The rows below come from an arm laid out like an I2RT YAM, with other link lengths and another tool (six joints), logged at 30 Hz.
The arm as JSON. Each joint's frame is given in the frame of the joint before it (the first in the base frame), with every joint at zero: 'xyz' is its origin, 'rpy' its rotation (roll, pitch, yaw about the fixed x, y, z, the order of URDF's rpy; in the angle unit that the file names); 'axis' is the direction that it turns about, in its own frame. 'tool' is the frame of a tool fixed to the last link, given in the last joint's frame.
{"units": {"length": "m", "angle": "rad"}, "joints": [
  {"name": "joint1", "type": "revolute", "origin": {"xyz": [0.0, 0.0, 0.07], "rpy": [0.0, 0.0, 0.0]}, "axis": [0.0, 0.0, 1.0]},
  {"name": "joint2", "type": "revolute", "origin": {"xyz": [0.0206, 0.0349, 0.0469], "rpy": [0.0, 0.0, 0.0]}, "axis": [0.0, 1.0, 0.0]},
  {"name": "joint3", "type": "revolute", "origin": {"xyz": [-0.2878, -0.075, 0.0], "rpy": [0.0, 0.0, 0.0]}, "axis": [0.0, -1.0, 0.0]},
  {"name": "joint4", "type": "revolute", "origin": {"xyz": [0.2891, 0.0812, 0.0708], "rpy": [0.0, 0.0, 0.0]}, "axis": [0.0, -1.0, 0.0]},
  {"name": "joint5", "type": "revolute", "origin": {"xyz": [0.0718, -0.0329, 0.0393], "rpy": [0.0, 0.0, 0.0]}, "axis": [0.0, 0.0, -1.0]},
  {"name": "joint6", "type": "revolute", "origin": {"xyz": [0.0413, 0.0, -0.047], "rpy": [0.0, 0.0, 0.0]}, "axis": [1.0, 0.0, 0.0]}
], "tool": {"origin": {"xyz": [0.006, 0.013, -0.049], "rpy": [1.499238, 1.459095, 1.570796]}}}
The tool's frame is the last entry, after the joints.
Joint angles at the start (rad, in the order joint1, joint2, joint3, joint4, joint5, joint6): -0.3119, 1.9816, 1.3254, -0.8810, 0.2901, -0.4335
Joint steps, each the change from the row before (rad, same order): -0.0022, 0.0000, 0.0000, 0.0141, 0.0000, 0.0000; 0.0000, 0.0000, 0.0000, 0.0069, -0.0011, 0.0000; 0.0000, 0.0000, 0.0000, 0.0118, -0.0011, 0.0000; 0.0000, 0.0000, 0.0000, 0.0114, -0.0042, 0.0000; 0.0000, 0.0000, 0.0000, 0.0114, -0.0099, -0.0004; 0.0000, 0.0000, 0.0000, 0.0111, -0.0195, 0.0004; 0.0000, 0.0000, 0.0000, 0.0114, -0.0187, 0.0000; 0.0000, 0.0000, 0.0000, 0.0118, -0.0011, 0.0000; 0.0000, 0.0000, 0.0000, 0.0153, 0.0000, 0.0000; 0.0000, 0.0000, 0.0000, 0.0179, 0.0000, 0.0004; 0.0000, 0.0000, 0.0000, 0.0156, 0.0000, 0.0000; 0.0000, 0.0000, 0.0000, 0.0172, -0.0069, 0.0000
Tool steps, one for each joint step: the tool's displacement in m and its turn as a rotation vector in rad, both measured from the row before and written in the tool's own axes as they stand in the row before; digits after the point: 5 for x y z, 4 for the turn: -0.00134, -0.00107, 0.00092, 0.0042, -0.0126, 0.0053; -0.00080, -0.00012, 0.00038, 0.0010, -0.0067, 0.0015; -0.00136, -0.00024, 0.00064, 0.0025, -0.0113, 0.0026; -0.00137, -0.00010, 0.00065, -0.0005, -0.0119, 0.0024; -0.00145, 0.00013, 0.00072, -0.0059, -0.0137, 0.0018; -0.00157, 0.00060, 0.00082, -0.0151, -0.0165, 0.0021; -0.00159, 0.00052, 0.00082, -0.0142, -0.0166, 0.0016; -0.00137, -0.00028, 0.00064, 0.0026, -0.0114, 0.0019; -0.00175, -0.00043, 0.00082, 0.0047, -0.0143, 0.0025; -0.00205, -0.00048, 0.00095, 0.0055, -0.0168, 0.0034; -0.00179, -0.00044, 0.00083, 0.0048, -0.0146, 0.0026; -0.00207, -0.00018, 0.00100, -0.0013, -0.0183, 0.0026
